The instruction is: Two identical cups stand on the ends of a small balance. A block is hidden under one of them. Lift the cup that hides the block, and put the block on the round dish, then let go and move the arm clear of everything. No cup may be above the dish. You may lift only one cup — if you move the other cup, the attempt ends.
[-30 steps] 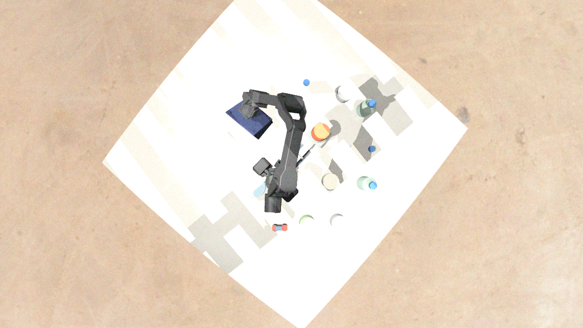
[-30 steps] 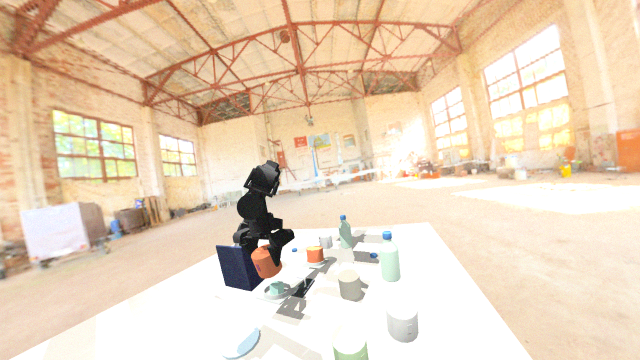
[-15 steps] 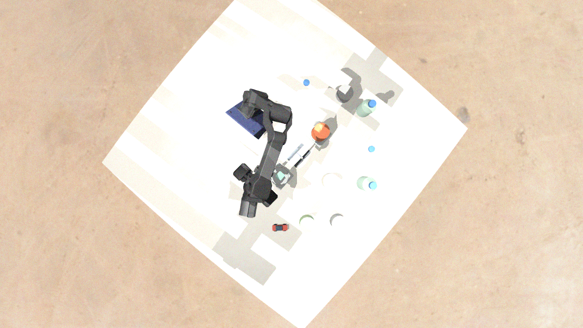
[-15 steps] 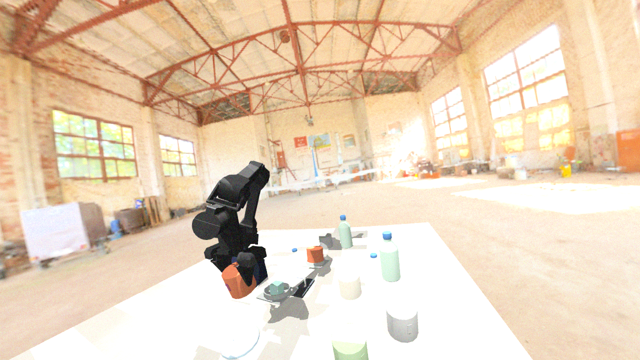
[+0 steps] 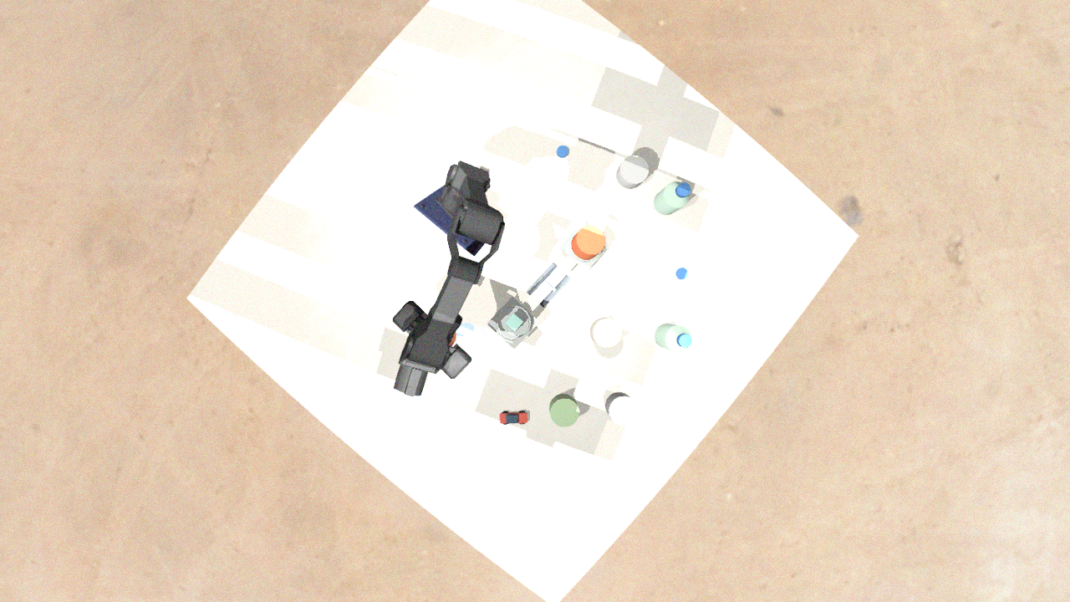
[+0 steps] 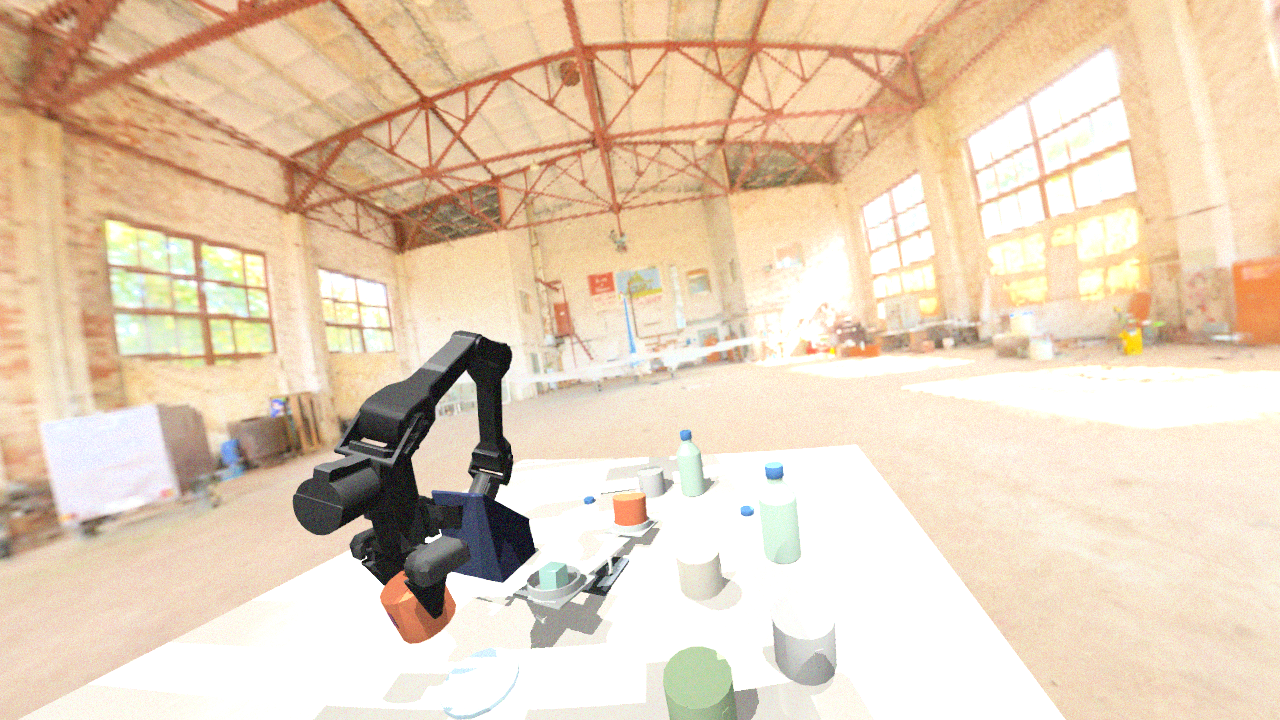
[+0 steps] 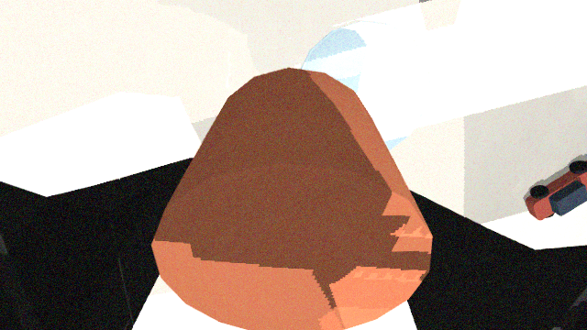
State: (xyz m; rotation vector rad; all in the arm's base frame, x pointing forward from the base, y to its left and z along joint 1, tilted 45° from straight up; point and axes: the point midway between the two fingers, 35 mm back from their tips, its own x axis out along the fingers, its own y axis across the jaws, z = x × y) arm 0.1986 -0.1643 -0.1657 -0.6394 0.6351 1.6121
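Now: the teal block 150 mm to the left of my gripper tip, 90 mm ahead of it and 30 mm below it. The rest, counted from my gripper tip: green cup: 350 mm ahead, 80 mm to the left, 80 mm below; round white dish: 110 mm below, 50 mm ahead, 20 mm to the left; red toy car: 270 mm ahead, 100 mm below, 20 mm to the right.
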